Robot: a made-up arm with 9 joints. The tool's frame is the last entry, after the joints.
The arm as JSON. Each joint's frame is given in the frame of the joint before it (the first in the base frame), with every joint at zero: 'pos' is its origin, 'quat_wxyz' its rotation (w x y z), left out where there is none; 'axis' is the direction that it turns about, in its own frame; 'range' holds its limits. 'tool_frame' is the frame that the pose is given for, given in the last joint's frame.
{
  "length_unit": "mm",
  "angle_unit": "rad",
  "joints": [
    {
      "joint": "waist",
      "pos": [
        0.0,
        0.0,
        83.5
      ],
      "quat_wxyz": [
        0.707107,
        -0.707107,
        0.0,
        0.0
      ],
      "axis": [
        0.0,
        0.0,
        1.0
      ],
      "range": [
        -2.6,
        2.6
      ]
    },
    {
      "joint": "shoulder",
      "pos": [
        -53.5,
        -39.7,
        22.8
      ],
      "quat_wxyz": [
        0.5,
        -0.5,
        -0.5,
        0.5
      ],
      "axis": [
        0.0,
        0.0,
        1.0
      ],
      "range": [
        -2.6,
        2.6
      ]
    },
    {
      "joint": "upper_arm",
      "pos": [
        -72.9,
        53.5,
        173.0
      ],
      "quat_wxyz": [
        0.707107,
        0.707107,
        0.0,
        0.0
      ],
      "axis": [
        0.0,
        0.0,
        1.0
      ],
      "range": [
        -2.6,
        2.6
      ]
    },
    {
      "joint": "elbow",
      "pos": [
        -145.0,
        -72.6,
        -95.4
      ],
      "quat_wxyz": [
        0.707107,
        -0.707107,
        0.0,
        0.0
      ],
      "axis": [
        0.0,
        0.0,
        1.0
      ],
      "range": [
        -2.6,
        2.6
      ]
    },
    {
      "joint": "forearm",
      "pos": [
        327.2,
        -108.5,
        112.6
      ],
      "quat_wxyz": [
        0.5,
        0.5,
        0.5,
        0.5
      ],
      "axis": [
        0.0,
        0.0,
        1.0
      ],
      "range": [
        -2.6,
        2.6
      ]
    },
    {
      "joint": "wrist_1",
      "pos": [
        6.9,
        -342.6,
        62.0
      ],
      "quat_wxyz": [
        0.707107,
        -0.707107,
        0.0,
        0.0
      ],
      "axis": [
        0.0,
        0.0,
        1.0
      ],
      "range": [
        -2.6,
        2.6
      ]
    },
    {
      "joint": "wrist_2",
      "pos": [
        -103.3,
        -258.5,
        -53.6
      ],
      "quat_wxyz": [
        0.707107,
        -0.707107,
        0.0,
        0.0
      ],
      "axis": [
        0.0,
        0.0,
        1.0
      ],
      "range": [
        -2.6,
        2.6
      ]
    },
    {
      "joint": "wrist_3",
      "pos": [
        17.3,
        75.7,
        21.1
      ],
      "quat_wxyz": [
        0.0,
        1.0,
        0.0,
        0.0
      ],
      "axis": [
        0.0,
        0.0,
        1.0
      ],
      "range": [
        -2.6,
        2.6
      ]
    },
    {
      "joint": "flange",
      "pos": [
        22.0,
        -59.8,
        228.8
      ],
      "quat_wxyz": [
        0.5,
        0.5,
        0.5,
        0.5
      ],
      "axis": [
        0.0,
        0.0,
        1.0
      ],
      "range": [
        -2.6,
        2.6
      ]
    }
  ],
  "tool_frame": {
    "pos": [
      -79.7,
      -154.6,
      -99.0
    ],
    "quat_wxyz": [
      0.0,
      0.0,
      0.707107,
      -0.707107
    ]
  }
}
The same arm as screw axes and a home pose.
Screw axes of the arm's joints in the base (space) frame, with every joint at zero. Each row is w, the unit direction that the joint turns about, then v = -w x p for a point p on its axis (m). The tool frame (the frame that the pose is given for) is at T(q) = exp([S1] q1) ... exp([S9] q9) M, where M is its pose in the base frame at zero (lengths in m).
S1: w 0 1 0 v -0.0835 0.0000 0.0000
S2: w -1 0 0 v 0.0000 -0.1232 0.0228
S3: w 0 1 0 v -0.1961 0.0000 -0.2265
S4: w -1 0 0 v 0.0000 -0.3411 -0.1261
S5: w 0 0 -1 v 0.0176 -0.2665 0.0000
S6: w -1 0 0 v 0.0000 0.0481 -0.0245
S7: w 0 0 1 v 0.0788 -0.1297 0.0000
S8: w 0 0 -1 v -0.0615 0.2054 0.0000
S9: w 0 -1 0 v -0.5143 0.0000 -0.2652
M: xyz 0.3449 0.1385 -0.3597 (m) quaternion w x y z 1 0 0 0
Joint limits (rad, base to tool): -2.6000..2.6000 -2.6000..2.6000 -2.6000..2.6000 -2.6000..2.6000 -2.6000..2.6000 -2.6000..2.6000 -2.6000..2.6000 -2.6000..2.6000 -2.6000..2.6000

